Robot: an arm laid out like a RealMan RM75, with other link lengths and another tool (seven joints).
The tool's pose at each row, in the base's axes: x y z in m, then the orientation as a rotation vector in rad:
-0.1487 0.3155 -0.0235 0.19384 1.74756 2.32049
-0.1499 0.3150 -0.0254 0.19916 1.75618 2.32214
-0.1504 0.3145 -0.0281 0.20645 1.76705 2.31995
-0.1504 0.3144 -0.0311 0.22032 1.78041 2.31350
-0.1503 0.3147 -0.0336 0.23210 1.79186 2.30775
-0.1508 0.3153 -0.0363 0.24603 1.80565 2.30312
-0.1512 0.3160 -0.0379 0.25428 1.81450 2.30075
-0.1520 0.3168 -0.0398 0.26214 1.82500 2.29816
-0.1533 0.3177 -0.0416 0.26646 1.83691 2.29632
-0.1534 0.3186 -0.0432 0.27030 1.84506 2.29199
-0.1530 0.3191 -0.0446 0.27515 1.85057 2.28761
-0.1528 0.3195 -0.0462 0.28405 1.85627 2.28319
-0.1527 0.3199 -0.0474 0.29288 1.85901 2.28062
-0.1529 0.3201 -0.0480 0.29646 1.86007 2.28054
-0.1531 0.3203 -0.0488 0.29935 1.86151 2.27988
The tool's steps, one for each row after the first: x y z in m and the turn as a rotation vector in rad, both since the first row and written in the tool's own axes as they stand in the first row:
0.0011 -0.0016 -0.0013 0.00482 0.00167 0.00694
0.0015 -0.0040 -0.0026 0.01245 0.00145 0.01314
0.0016 -0.0068 -0.0036 0.02356 -0.00304 0.02059
0.0017 -0.0093 -0.0040 0.03314 -0.00686 0.02686
0.0024 -0.0120 -0.0043 0.04381 -0.01015 0.03586
0.0030 -0.0137 -0.0042 0.05036 -0.01157 0.04175
0.0040 -0.0156 -0.0042 0.05788 -0.01218 0.04802
0.0056 -0.0175 -0.0041 0.06560 -0.01007 0.05372
0.0060 -0.0192 -0.0038 0.07208 -0.01052 0.05607
0.0058 -0.0207 -0.0036 0.07718 -0.01260 0.05780
0.0057 -0.0224 -0.0036 0.08273 -0.01654 0.06151
0.0058 -0.0237 -0.0036 0.08594 -0.02081 0.06518
0.0060 -0.0243 -0.0036 0.08685 -0.02210 0.06726
0.0063 -0.0251 -0.0037 0.08814 -0.02317 0.06881

